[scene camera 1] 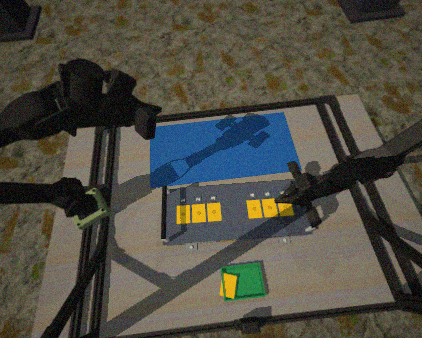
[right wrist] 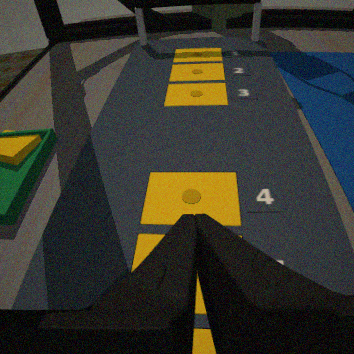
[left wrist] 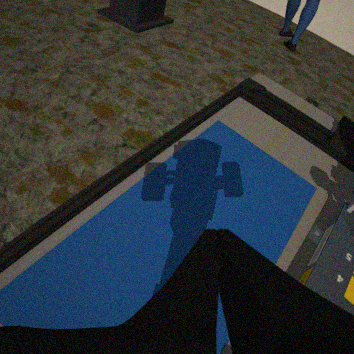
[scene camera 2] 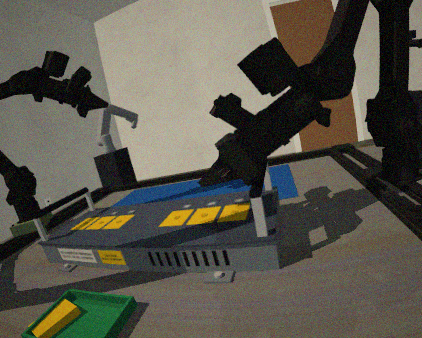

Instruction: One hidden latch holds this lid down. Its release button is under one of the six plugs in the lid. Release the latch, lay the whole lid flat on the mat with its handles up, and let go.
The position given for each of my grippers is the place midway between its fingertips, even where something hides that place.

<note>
My left gripper (scene camera 1: 161, 109) is shut and holds nothing. Also in view: my right gripper (scene camera 2: 200, 184), a yellow plug (right wrist: 169, 195), a yellow plug (right wrist: 145, 242), a green tray (scene camera 2: 95, 307) and a blue mat (scene camera 1: 187, 153).
My left gripper also shows in the left wrist view (left wrist: 215, 239) and in scene camera 2 (scene camera 2: 108, 105). My right gripper shows as well in scene camera 1 (scene camera 1: 274, 201) and in the right wrist view (right wrist: 193, 225). The green tray is seen too in scene camera 1 (scene camera 1: 249, 284) and in the right wrist view (right wrist: 27, 170).
</note>
